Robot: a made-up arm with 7 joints.
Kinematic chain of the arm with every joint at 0, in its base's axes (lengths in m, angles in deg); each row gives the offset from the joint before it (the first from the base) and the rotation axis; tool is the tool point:
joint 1: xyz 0 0 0.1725 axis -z
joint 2: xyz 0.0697 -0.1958 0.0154 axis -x
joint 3: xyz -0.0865 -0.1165 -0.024 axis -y
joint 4: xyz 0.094 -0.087 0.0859 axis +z
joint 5: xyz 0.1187 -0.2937 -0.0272 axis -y
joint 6: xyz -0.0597 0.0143 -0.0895 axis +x
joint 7: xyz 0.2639 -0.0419 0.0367 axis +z
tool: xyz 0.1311 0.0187 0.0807
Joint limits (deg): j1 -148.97..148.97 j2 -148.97..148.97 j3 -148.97..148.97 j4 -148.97..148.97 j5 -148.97..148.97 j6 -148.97..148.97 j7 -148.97..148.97
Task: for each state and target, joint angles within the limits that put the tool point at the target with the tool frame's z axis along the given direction. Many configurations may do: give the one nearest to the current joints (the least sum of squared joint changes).
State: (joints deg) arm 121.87 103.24 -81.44 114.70 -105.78 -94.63 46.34
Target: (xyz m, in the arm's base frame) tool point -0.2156 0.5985 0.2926 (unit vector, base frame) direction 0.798 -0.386 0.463
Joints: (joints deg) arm 146.23 77.30 -66.43 88.32 -76.90 -108.65 37.20
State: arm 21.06 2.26 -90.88 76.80 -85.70 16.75 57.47
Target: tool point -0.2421 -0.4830 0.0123 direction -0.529 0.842 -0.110
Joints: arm -6.09 11.18 -111.38 77.75 -115.61 -5.41 57.23
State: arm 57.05 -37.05 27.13 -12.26 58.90 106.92 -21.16
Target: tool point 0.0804 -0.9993 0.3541 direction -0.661 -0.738 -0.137
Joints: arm 14.43 -12.19 15.97 -12.01 52.69 73.19 -27.33
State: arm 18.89 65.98 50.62 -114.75 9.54 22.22 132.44
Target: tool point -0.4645 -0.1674 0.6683 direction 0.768 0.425 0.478
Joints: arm 62.73 52.95 14.63 -82.66 6.94 -13.98 74.17
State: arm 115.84 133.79 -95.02 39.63 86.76 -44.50 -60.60
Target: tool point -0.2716 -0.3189 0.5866 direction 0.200 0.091 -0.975
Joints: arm 117.38 124.86 -73.74 20.20 86.93 -66.47 -43.42
